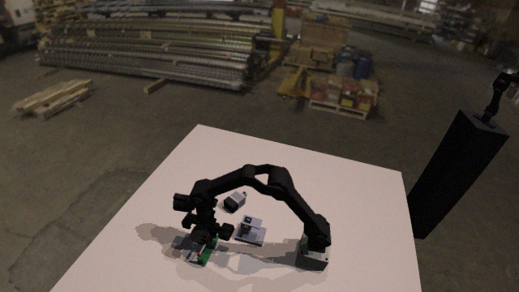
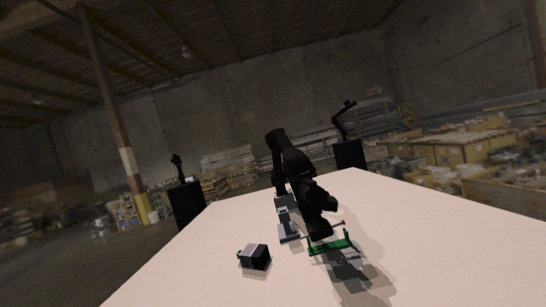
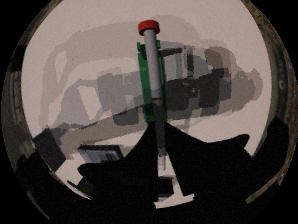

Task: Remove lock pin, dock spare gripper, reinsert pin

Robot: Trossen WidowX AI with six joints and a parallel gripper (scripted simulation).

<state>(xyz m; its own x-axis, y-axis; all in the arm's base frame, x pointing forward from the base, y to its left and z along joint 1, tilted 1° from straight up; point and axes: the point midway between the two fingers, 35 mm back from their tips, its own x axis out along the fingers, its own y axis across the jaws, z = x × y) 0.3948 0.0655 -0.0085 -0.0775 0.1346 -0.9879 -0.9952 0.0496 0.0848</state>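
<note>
My gripper tip is 2 cm to the right of the green cradle and 2 cm above it. The rest, counted from my gripper tip: grey mount 13 cm behind, 9 cm to the right, 1 cm above; spare gripper 3 cm behind, 23 cm to the right, 2 cm below.
</note>
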